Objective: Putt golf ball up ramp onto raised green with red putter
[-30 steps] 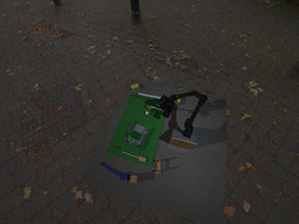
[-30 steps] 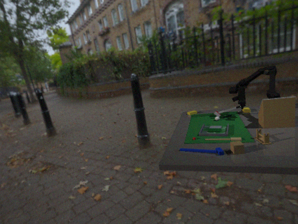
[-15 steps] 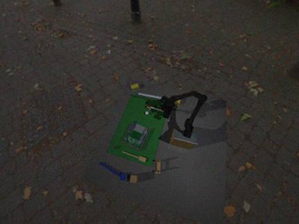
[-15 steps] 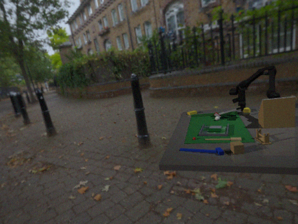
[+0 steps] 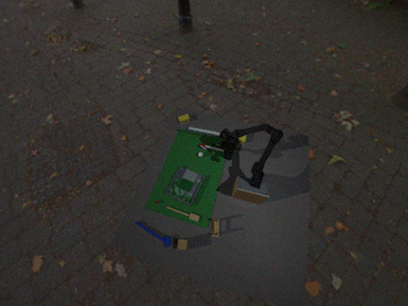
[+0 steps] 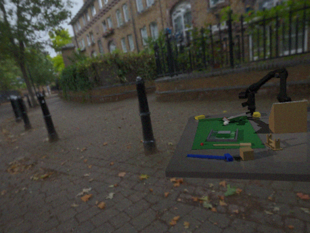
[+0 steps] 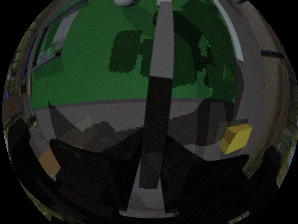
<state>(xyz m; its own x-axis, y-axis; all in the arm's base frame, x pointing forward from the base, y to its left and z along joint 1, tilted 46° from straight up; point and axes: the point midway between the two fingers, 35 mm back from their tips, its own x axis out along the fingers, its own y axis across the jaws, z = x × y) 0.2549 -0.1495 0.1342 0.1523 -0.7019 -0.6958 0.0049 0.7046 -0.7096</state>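
The red putter lies 120 mm ahead of my gripper tip, 10 mm to the left of it and 10 mm below it. Round my gripper tip: white bar (300 mm ahead, 170 mm to the right, 70 mm below); then wooden block (40 mm ahead, 730 mm to the left, 50 mm below); then white golf ball (220 mm ahead, 80 mm to the left, 50 mm below).
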